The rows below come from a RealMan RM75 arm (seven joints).
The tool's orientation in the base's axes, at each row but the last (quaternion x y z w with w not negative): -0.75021 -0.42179 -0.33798 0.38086; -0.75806 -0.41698 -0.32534 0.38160; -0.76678 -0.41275 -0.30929 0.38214; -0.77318 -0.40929 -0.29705 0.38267; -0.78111 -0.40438 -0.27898 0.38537; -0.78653 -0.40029 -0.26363 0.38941; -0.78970 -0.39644 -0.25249 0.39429; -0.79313 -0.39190 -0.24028 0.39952; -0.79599 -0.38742 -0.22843 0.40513
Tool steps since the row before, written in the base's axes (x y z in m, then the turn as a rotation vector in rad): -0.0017 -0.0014 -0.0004 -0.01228 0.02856 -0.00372; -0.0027 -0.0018 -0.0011 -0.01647 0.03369 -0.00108; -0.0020 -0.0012 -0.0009 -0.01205 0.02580 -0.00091; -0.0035 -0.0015 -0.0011 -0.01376 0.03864 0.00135; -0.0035 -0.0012 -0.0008 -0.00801 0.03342 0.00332; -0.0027 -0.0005 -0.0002 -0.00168 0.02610 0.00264; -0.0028 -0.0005 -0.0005 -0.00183 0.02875 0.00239; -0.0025 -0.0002 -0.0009 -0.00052 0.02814 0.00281; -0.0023 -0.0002 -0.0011 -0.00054 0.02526 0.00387
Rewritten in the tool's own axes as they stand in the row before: -0.0016 -0.0009 -0.0013 0.00254 -0.01998 0.02397; -0.0028 -0.0014 -0.0015 0.00480 -0.02633 0.02629; -0.0021 -0.0010 -0.0009 0.00387 -0.01965 0.02026; -0.0032 -0.0021 -0.0012 0.00999 -0.02669 0.02953; -0.0029 -0.0022 -0.0010 0.01226 -0.02060 0.02485; -0.0018 -0.0020 -0.0006 0.01209 -0.01228 0.01985; -0.0021 -0.0019 -0.0004 0.01296 -0.01329 0.02216; -0.0022 -0.0016 0.0002 0.01374 -0.01219 0.02151; -0.0022 -0.0013 0.0003 0.01320 -0.01163 0.01854
